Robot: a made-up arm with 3 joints.
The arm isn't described. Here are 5 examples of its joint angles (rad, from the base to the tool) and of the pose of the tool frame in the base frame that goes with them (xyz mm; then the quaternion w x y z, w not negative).
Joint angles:
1: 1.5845 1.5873 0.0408
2: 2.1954 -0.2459 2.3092
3: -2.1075 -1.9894 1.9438
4: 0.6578 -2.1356 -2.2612
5: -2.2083 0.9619 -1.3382
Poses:
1: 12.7 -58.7 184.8 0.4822 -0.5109 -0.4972 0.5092
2: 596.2 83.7 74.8 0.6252 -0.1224 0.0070 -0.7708
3: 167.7 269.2 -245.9 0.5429 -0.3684 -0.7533 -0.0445
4: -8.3 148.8 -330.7 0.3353 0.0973 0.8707 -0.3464
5: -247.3 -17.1 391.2 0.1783 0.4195 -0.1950 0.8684
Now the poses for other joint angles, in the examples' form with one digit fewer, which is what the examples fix.
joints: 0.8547 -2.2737 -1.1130
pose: 85 124 -103 0.417 0.502 0.755 -0.054
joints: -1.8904 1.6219 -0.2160
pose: -9 1 196 0.341 -0.485 0.538 -0.599
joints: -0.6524 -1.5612 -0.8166
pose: 1 -190 -50 0.527 0.701 0.058 -0.476
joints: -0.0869 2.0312 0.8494
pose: -237 57 201 0.489 -0.758 0.383 0.196
